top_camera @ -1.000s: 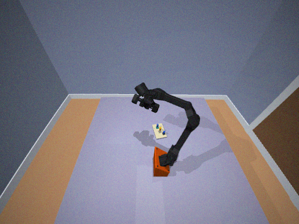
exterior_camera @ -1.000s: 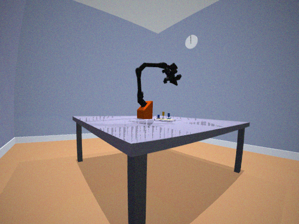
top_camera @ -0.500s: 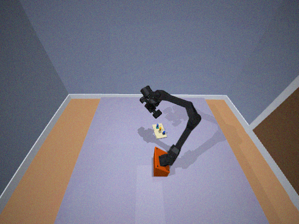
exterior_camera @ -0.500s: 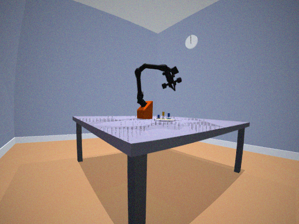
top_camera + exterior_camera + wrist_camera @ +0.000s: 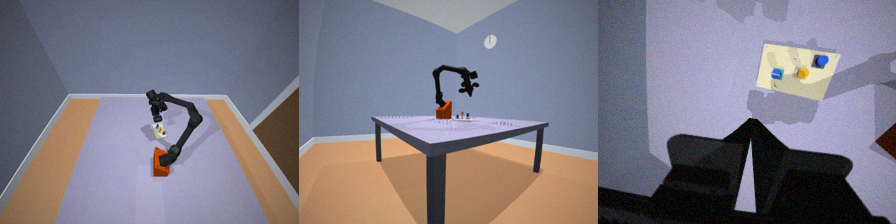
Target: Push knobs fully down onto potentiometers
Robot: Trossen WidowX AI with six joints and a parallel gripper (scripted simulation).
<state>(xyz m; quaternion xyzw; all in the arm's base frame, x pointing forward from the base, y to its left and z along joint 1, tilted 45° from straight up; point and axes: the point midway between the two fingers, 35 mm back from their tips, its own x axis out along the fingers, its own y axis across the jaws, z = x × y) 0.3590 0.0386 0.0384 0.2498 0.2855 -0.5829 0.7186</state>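
Right now the yellow knob is 4 cm behind my gripper tip, 6 cm to the right of it and 15 cm below it. Also, from my gripper tip: blue knob: 1 cm ahead, 4 cm to the right, 15 cm below.
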